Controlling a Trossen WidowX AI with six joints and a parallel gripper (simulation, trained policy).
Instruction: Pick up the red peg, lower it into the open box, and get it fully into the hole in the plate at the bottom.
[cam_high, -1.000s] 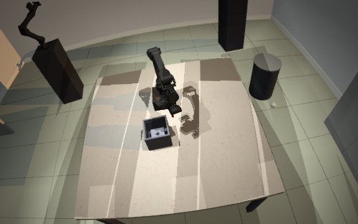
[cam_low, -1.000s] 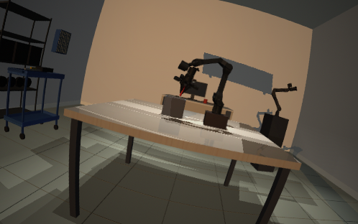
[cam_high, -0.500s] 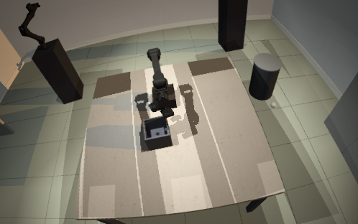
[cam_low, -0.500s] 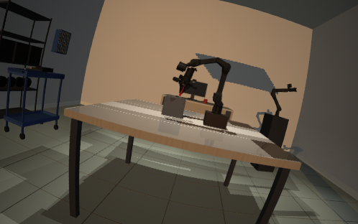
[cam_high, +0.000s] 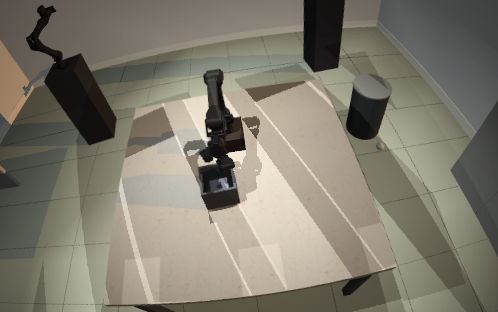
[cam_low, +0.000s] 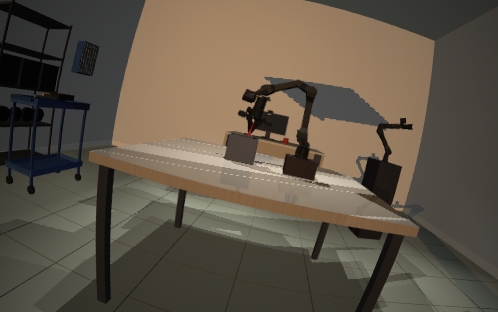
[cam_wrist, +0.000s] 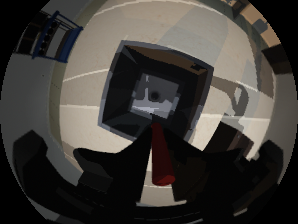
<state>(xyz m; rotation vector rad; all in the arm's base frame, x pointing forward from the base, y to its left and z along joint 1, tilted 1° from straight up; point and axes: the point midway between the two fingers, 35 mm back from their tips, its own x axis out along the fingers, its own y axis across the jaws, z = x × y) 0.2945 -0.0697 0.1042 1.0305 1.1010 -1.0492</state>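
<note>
The plate is 20 mm ahead of my gripper tip, 40 mm to the right of it and 120 mm below it. Also, from my gripper tip: red peg (20 mm above).
</note>
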